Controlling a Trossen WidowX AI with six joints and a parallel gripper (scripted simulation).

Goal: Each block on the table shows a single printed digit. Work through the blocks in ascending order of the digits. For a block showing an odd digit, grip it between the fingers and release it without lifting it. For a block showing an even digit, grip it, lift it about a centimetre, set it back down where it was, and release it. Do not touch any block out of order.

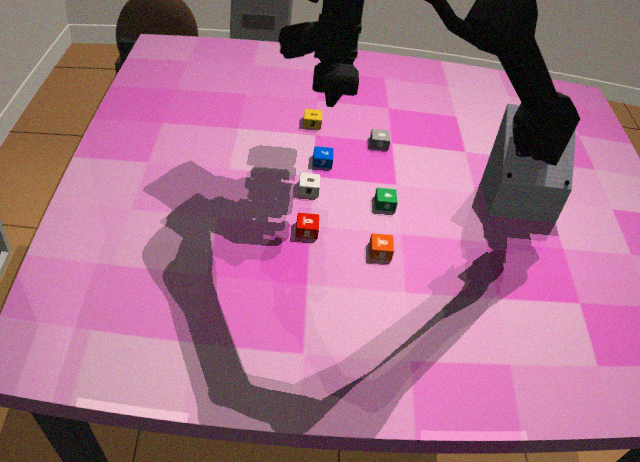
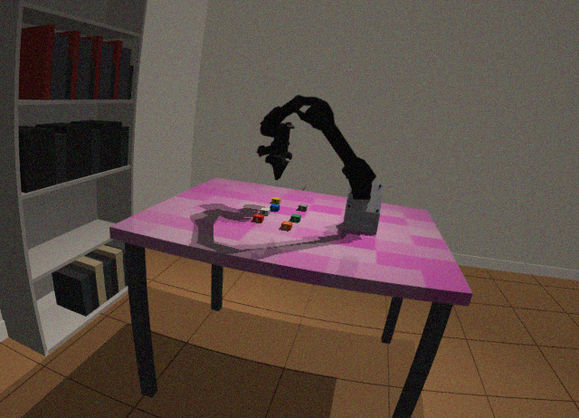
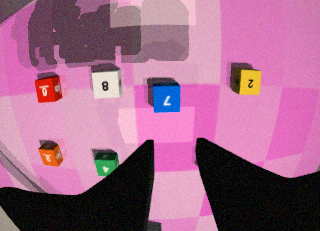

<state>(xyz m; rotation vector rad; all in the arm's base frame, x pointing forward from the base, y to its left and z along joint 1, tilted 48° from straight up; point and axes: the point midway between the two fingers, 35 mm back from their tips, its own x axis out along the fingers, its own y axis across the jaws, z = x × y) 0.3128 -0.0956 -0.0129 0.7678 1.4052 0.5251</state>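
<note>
Now: the white block 3 cm ahead of my gripper tip, 7 cm to the left of it and 11 cm below it. Also, from my gripper tip: yellow block (1 cm ahead, 11 cm to the right, 11 cm below); blue block (11 cm below); grey block (11 cm behind, 6 cm to the right, 11 cm below).
</note>
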